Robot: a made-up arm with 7 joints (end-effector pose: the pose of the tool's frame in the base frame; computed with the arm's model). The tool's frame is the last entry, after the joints. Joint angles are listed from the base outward.
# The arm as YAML. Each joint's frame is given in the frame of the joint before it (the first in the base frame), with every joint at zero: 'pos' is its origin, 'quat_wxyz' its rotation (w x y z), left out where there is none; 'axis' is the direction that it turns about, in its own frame. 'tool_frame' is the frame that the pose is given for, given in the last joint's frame.
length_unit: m
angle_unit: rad
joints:
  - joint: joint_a
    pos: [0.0, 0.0, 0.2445]
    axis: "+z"
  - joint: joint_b
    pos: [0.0, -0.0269, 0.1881]
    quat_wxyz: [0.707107, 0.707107, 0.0, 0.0]
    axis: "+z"
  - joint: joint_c
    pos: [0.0, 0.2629, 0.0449]
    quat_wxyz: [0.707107, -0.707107, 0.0, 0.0]
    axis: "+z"
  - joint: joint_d
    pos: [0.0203, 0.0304, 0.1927]
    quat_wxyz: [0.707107, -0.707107, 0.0, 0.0]
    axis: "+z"
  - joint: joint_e
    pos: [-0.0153, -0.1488, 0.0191]
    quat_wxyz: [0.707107, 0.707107, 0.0, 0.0]
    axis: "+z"
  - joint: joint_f
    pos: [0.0, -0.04, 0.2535]
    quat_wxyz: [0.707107, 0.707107, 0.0, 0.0]
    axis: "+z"
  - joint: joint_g
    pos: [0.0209, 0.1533, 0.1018]
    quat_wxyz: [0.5, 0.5, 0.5, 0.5]
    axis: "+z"
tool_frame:
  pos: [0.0, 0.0, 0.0]
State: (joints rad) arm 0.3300 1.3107 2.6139 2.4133 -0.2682 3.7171 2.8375
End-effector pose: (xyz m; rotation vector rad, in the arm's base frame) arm -0.2941 0.0185 0.3925 -1.8734 -1.1010 2.0150
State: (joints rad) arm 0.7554 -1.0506 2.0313 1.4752 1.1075 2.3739 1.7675
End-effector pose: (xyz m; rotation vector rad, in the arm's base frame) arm 0.0655 0.4450 0.6776 -0.9340 1.8795 1.9485
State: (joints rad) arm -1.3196 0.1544 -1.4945 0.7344 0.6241 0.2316 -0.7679
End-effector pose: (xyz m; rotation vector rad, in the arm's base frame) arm -0.5363 0.0361 1.2477 1.0831 -1.5240 0.5610
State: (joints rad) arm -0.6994 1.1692 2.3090 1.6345 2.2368 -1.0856 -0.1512
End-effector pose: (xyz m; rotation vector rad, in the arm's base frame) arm -0.3764 0.4602 0.1319 -1.0289 -1.1486 2.3720
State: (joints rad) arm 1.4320 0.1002 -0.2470 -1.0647 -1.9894 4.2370 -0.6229
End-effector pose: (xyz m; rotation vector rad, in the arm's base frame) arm -0.0581 -0.3782 0.8322 -1.7416 -0.0954 0.0058
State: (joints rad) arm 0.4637 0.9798 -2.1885 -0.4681 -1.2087 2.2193 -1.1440
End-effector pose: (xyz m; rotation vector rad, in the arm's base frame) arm -0.3965 -0.0849 1.0294 0.0045 -0.1523 -1.1517
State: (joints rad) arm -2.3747 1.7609 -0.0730 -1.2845 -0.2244 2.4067 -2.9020
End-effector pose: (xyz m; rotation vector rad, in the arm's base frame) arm 0.1521 0.3007 0.0460 2.3610 0.9009 -0.7511
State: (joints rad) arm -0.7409 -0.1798 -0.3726 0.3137 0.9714 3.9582 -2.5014
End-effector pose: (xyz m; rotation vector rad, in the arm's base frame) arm 0.1957 -0.3398 1.0513 -0.6321 -1.9140 -0.0897
